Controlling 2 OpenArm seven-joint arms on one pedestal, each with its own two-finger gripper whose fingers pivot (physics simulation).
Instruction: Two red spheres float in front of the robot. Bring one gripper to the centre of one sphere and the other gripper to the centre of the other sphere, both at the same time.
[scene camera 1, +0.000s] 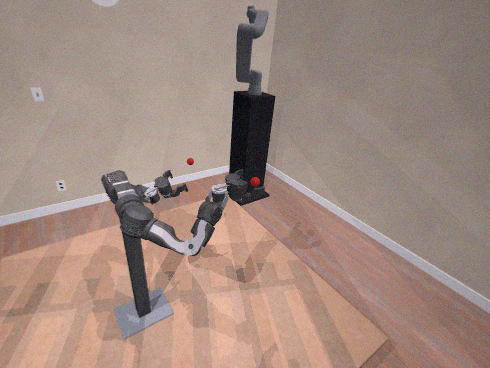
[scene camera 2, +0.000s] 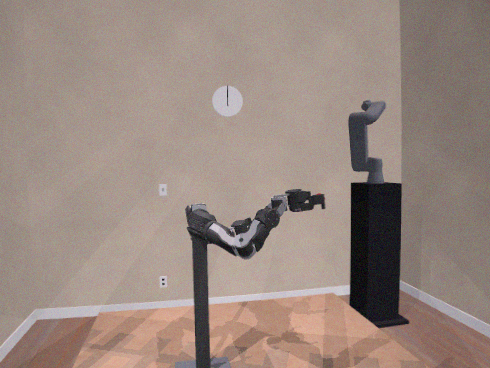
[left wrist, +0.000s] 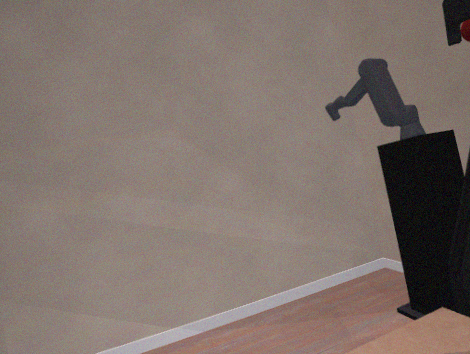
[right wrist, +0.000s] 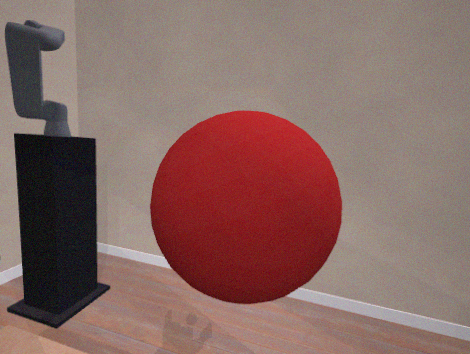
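Two red spheres float apart. The nearer sphere (scene camera 1: 255, 182) (right wrist: 246, 206) is large in the right wrist view; a sliver shows behind a finger in scene camera 2. My right gripper (scene camera 1: 248, 184) (scene camera 2: 320, 201) is open, its fingers at this sphere; exact centring is unclear. The farther sphere (scene camera 1: 190, 161) lies above and right of my open left gripper (scene camera 1: 178, 181) in scene camera 1, apart from it. In scene camera 2 this sphere does not show, and the right arm hides most of the left gripper. A partial red sphere (left wrist: 466, 31) shows beside a dark finger at the left wrist view's right edge.
A black pedestal (scene camera 1: 252, 135) (scene camera 2: 375, 250) (left wrist: 420, 220) (right wrist: 60, 215) bearing a grey arm (scene camera 1: 243, 52) (scene camera 2: 358, 142) (left wrist: 384, 97) (right wrist: 24, 70) stands in the room's corner, behind the spheres. My own post (scene camera 1: 136, 270) (scene camera 2: 200, 300) stands at the left in scene camera 1.
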